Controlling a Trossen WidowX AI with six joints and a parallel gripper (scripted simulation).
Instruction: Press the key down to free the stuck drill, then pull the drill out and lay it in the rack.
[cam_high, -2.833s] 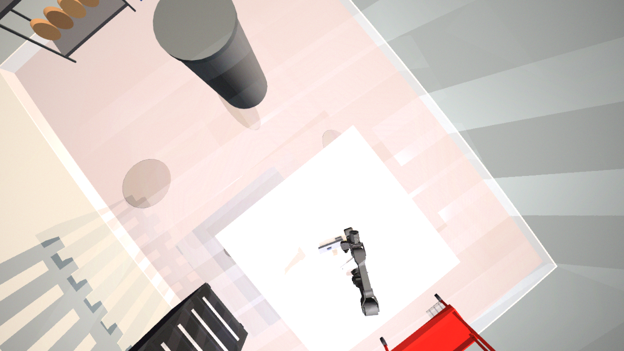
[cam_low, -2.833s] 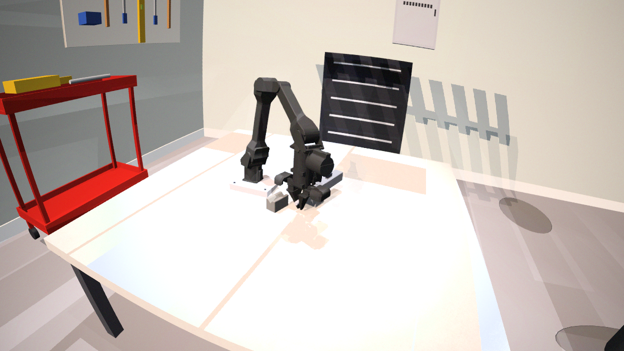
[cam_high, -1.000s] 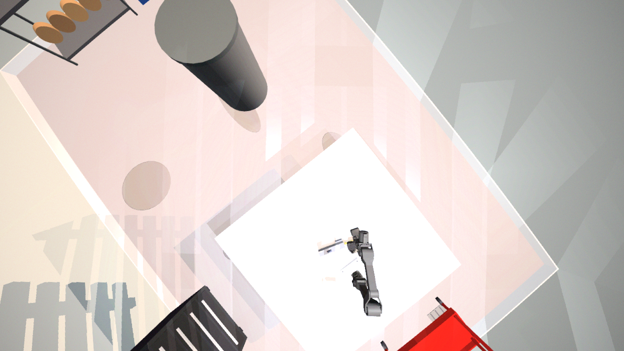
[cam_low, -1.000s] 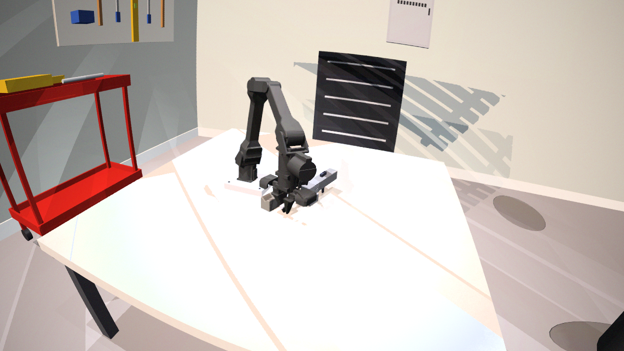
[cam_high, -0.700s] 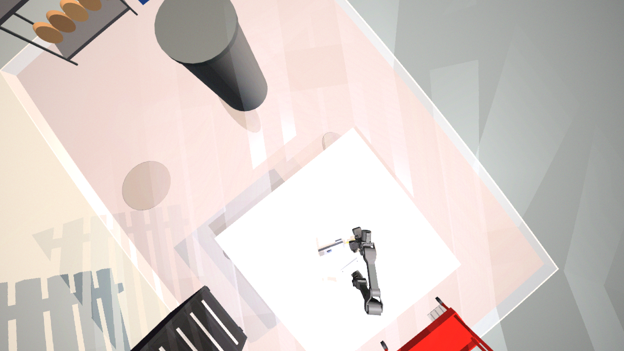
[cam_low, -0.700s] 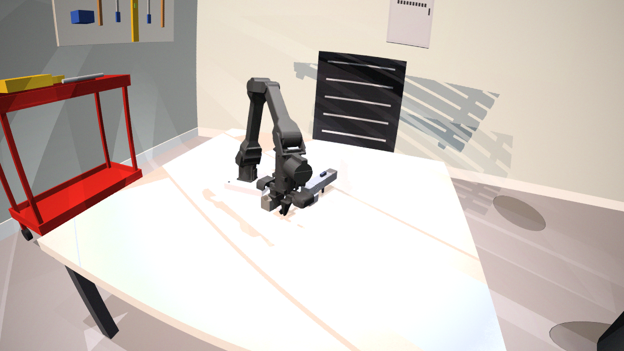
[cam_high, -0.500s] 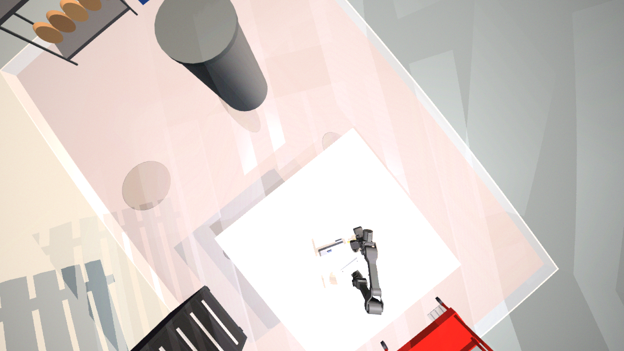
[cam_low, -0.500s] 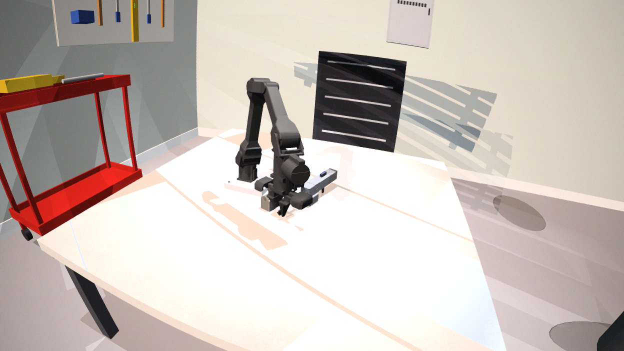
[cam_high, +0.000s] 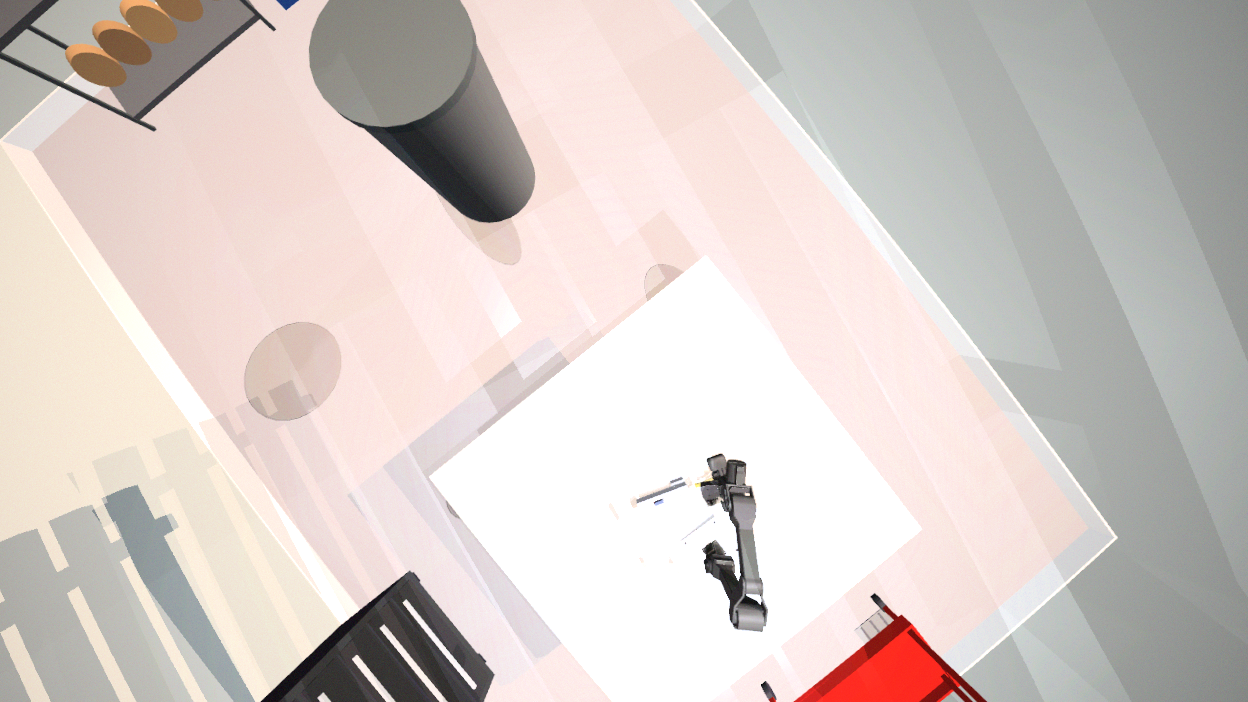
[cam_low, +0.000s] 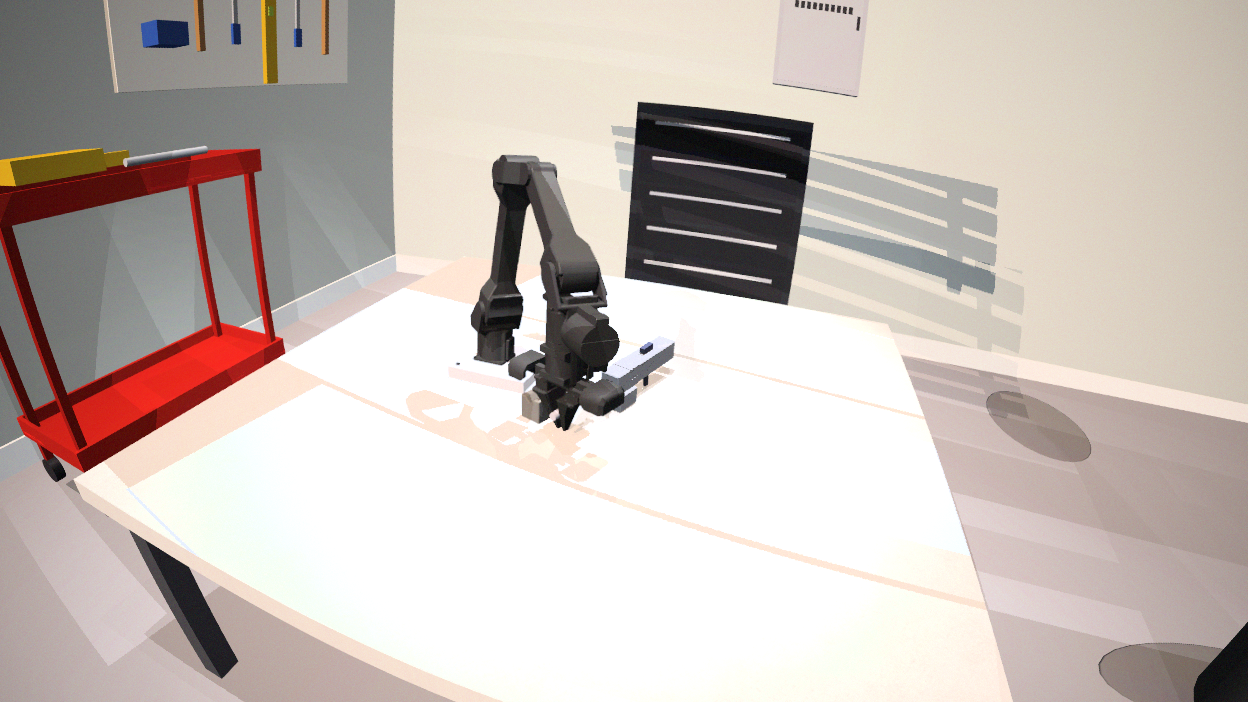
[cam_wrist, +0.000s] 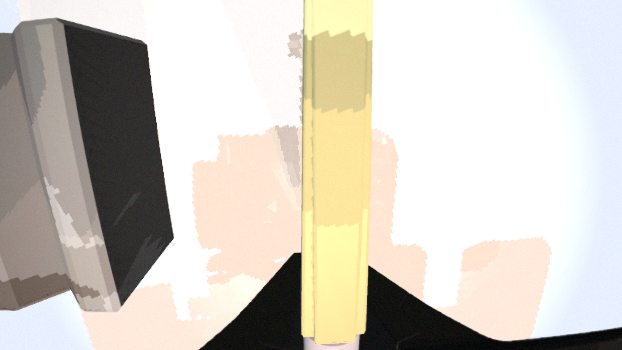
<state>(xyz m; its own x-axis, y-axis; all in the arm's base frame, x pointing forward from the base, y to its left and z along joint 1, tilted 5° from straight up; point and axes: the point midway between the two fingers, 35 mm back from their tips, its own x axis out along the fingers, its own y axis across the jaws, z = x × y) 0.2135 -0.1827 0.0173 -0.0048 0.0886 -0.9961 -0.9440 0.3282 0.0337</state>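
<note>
My gripper tip is now 1 cm short of the yellow drill, 4 cm to the right of it and 4 cm below it. From my gripper tip the other things lie so: grey grooved rack (6 cm behind, 6 cm to the left); light grey fixture bar (7 cm ahead, 19 cm to the left, 3 cm above); dark blue key (8 cm ahead, 22 cm to the left, 4 cm above).
</note>
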